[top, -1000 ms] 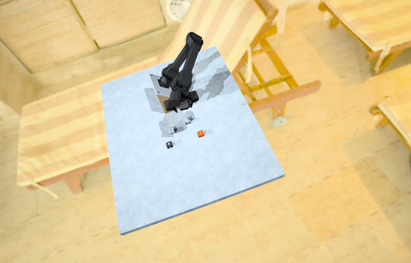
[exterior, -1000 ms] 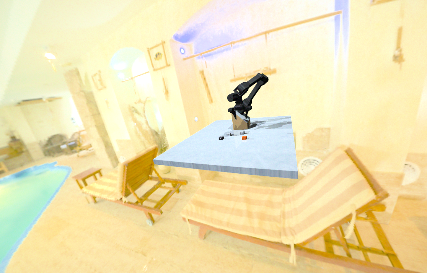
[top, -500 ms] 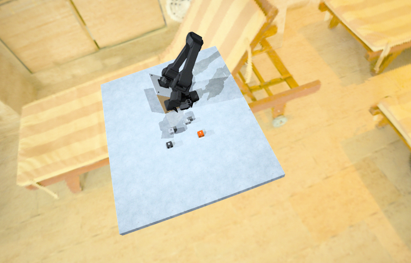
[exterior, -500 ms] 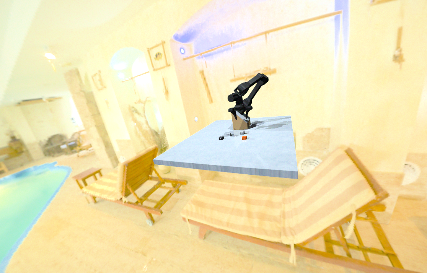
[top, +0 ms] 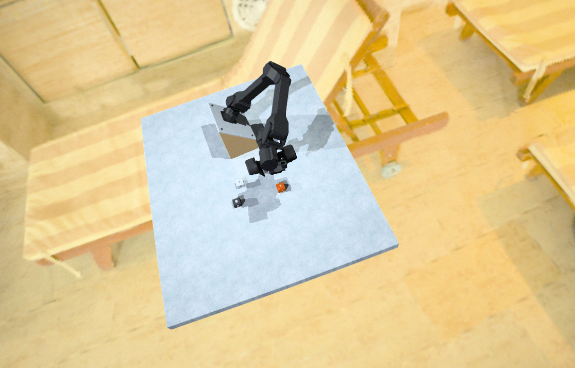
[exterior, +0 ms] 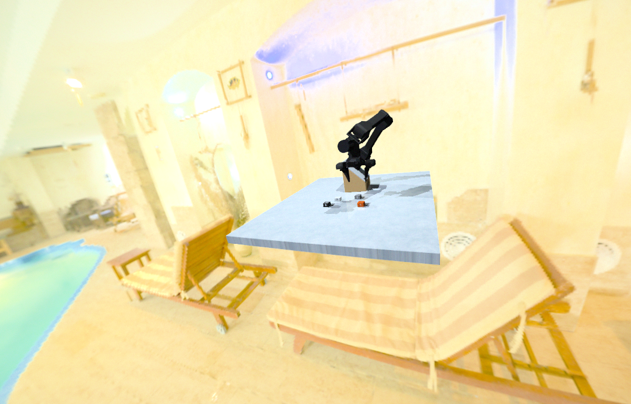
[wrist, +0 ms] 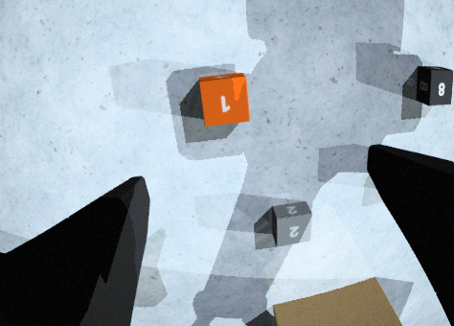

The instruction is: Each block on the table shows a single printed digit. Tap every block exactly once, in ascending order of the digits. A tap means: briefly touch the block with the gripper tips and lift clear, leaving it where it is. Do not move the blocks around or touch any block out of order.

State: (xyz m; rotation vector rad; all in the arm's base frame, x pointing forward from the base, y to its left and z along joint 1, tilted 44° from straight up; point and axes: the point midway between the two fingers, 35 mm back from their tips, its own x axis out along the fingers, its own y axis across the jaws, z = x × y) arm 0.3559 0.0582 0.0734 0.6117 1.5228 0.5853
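Now: gripper tip 120 mm above the orange block and 10 mm to the right of it. The rest, counted from my gripper tip: white block (150 mm to the right, 120 mm below, 90 mm behind); then grey block (120 mm below, 120 mm behind, 40 mm to the right); then black block (190 mm to the right, 120 mm below, 10 mm behind).
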